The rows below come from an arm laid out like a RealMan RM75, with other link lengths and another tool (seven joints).
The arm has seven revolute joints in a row. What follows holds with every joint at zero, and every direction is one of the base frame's.
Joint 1 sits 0.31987 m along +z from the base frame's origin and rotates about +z.
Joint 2 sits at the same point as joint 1 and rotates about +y.
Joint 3 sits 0.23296 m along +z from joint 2 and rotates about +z.
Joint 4 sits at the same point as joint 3 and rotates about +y.
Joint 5 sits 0.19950 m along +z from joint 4 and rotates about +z.
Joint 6 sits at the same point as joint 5 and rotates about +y.
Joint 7 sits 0.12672 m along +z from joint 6 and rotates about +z.
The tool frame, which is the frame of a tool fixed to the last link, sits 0.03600 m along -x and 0.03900 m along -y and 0.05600 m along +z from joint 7; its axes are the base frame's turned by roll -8.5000, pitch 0.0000 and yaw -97.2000 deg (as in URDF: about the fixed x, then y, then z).
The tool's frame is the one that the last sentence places.
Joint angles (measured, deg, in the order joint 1, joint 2, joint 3, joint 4, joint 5, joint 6, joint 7), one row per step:
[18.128 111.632 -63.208 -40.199 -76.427 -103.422 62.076]
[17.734 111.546 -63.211 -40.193 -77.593 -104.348 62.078]
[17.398 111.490 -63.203 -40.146 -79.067 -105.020 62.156]
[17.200 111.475 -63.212 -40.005 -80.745 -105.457 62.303]
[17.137 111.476 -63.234 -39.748 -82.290 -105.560 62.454]
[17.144 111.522 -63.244 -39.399 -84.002 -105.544 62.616]
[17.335 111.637 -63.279 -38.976 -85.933 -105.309 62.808]
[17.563 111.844 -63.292 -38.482 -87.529 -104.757 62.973]
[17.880 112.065 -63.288 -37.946 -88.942 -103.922 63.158]
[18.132 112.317 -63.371 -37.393 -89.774 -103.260 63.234]
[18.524 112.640 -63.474 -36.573 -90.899 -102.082 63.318]
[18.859 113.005 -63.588 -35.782 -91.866 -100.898 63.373]
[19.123 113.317 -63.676 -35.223 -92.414 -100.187 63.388]
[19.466 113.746 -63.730 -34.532 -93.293 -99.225 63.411]
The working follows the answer.
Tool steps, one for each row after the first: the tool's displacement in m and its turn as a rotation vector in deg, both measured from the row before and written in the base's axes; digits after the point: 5 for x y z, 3 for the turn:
[0.00225 -0.00477 -0.00270 -1.182 -0.627 0.289]
[0.00286 -0.00424 -0.00379 -1.317 -0.903 0.063]
[0.00301 -0.00353 -0.00480 -1.440 -1.076 -0.093]
[0.00301 -0.00225 -0.00480 -1.246 -1.063 -0.287]
[0.00327 -0.00208 -0.00555 -1.335 -1.168 -0.381]
[0.00307 -0.00146 -0.00669 -1.436 -1.359 -0.398]
[0.00286 -0.00036 -0.00635 -1.056 -1.148 -0.592]
[0.00275 0.00077 -0.00607 -0.786 -1.127 -0.709]
[0.00167 0.00048 -0.00493 -0.559 -0.597 -0.573]
[0.00276 0.00135 -0.00682 -0.594 -0.970 -0.904]
[0.00256 0.00114 -0.00663 -0.491 -0.846 -0.890]
[0.00098 0.00059 -0.00459 -0.357 -0.387 -0.505]
[0.00146 0.00060 -0.00626 -0.494 -0.635 -0.639]

Tool pose at each row, in the base's axes (x y z in m, rotation vector in deg; rounded; the steps above come from the unrounded poses):
[0.17470 0.30659 0.14612 -96.800 -101.390 18.586]
[0.17696 0.30183 0.14342 -97.660 -102.240 19.327]
[0.17982 0.29759 0.13963 -98.927 -103.096 19.883]
[0.18283 0.29406 0.13483 -100.495 -103.939 20.356]
[0.18584 0.29181 0.13003 -102.094 -104.560 20.576]
[0.18911 0.28973 0.12448 -103.889 -105.165 20.758]
[0.19218 0.28827 0.11779 -105.868 -105.884 20.870]
[0.19504 0.28791 0.11144 -107.661 -106.204 20.715]
[0.19779 0.28868 0.10537 -109.371 -106.338 20.266]
[0.19946 0.28917 0.10044 -110.543 -106.224 20.102]
[0.20222 0.29052 0.09362 -112.216 -106.000 19.526]
[0.20478 0.29166 0.08699 -113.744 -105.681 18.960]
[0.20575 0.29225 0.08240 -114.614 -105.451 18.800]
[0.20722 0.29285 0.07614 -115.819 -105.249 18.500]

